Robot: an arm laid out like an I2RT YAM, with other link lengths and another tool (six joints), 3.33 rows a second.
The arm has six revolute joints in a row. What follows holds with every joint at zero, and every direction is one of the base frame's.
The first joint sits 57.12 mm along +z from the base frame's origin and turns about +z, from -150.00 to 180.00 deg.
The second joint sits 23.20 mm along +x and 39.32 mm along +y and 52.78 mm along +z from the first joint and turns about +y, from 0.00 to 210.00 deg.
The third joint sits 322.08 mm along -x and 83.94 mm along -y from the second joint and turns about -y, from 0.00 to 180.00 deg.
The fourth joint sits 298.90 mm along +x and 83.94 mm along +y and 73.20 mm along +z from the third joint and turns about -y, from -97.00 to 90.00 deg.
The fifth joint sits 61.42 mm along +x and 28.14 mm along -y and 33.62 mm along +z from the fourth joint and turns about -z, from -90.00 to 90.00 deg.
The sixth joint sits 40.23 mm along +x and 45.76 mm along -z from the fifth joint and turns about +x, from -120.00 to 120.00 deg.
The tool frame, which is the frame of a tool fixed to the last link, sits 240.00 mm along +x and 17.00 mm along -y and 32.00 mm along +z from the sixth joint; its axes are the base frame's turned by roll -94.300, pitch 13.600 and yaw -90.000 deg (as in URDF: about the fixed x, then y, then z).
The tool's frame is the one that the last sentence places.
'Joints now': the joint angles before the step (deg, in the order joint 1, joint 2, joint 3, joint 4, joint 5, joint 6). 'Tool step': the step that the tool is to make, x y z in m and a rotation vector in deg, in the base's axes. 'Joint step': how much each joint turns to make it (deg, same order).
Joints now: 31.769, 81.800, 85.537, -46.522, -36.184, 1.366
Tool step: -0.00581, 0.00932, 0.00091, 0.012, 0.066, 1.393
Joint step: 1.136, 0.787, 0.876, -0.242, -0.219, -0.176
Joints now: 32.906, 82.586, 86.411, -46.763, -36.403, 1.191
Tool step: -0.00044, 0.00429, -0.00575, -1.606, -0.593, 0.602
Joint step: 1.070, 1.005, 0.983, -1.006, 1.486, -1.093
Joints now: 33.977, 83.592, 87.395, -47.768, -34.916, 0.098
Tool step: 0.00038, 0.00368, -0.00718, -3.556, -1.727, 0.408
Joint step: 2.076, 1.508, 2.405, -2.558, 3.933, -1.901
